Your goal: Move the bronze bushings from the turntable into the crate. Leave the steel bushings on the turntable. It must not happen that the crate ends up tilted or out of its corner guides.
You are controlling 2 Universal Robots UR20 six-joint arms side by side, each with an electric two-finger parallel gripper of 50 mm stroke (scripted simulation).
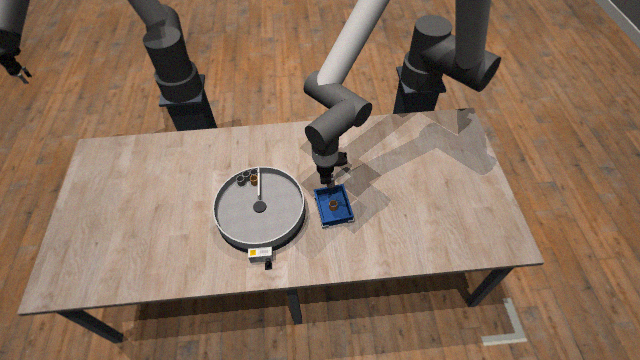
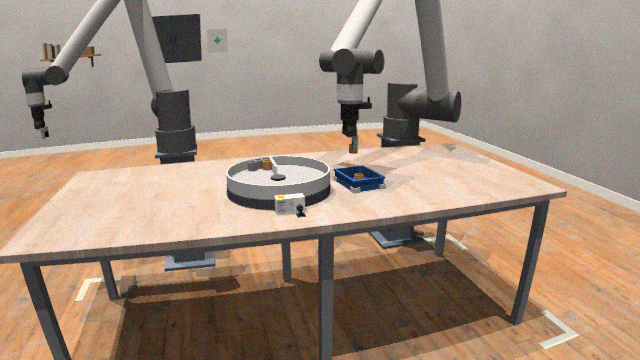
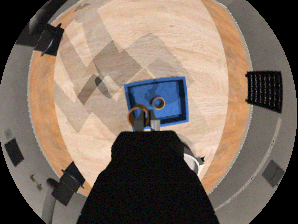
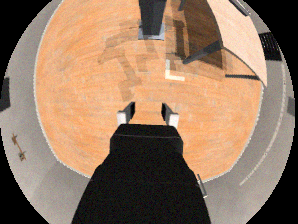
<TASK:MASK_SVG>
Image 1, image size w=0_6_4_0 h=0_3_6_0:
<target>blue crate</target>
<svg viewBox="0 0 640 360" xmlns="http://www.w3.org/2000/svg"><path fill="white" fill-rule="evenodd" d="M344 184L335 185L333 188L314 189L323 226L346 223L353 219L354 215ZM331 200L337 201L337 210L335 211L329 209L329 202Z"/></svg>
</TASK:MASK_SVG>
